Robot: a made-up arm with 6 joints.
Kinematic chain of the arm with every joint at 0, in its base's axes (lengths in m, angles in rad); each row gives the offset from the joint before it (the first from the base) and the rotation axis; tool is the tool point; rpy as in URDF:
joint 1: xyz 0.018 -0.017 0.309 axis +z
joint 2: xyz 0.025 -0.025 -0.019 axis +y
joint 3: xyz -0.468 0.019 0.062 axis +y
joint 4: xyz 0.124 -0.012 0.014 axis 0.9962 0 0.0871
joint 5: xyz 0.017 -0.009 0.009 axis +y
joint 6: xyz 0.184 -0.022 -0.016 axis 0.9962 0 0.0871
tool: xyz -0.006 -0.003 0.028 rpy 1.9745 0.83 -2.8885
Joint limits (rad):
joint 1: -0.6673..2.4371
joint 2: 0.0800..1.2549
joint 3: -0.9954..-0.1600
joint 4: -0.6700..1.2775
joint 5: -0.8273..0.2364
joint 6: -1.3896..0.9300
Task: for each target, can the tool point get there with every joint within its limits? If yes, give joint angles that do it. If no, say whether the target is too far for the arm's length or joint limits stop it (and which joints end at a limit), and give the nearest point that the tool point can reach.
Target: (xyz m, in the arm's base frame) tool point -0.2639 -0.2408 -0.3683
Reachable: no: joint limits stop it (at a limit: joint 2, joint 3, joint 5, joint 6) | nearest point -0.0755 -0.0912 0.3699 | short by 0.776 m
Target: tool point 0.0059 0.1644 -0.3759
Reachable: no: joint limits stop it (at a limit: joint 1, joint 2, joint 3, joint 5, joint 6) | nearest point -0.0766 0.0524 0.3710 | short by 0.760 m
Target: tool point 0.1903 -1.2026 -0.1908
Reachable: no: too far | nearest point 0.0515 -0.2473 0.4300 | short by 1.148 m
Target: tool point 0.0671 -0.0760 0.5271
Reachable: yes | joints 0.0130 0.8729 -0.3057 1.0574 -0.1328 0.0934
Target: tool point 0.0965 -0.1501 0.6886
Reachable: yes | joints 1.8979 0.3108 -0.6501 -0.0550 -0.4037 -0.5983
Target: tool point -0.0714 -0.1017 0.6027
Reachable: yes | joints 0.4558 0.2767 -0.3328 0.0479 -0.4653 -0.7020
